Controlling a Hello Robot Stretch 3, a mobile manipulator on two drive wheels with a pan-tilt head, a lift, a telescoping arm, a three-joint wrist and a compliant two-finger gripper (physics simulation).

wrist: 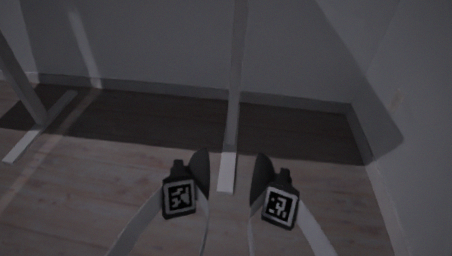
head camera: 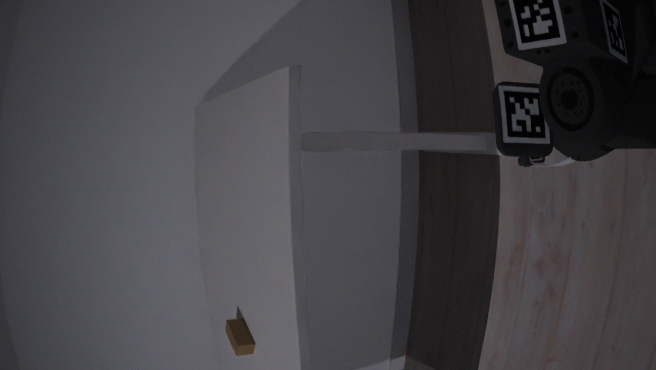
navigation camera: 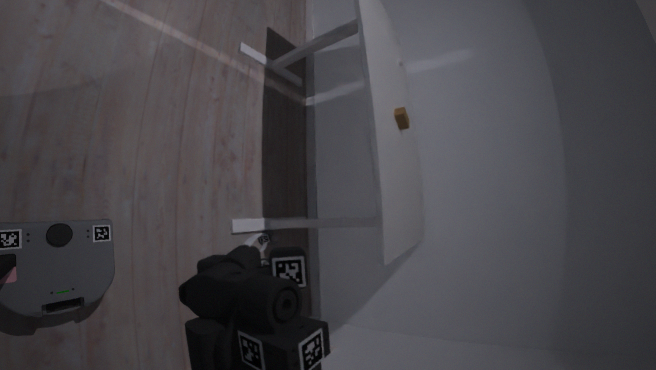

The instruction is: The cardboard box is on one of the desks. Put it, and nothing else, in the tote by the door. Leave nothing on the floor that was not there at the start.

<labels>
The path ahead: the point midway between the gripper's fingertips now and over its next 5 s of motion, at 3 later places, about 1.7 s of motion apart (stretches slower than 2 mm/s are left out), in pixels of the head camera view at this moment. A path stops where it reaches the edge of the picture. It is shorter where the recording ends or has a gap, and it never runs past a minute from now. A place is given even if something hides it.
The gripper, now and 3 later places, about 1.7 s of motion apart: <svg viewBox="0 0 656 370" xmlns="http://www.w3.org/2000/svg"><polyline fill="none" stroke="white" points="518,128 515,123 296,120 300,249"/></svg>
</labels>
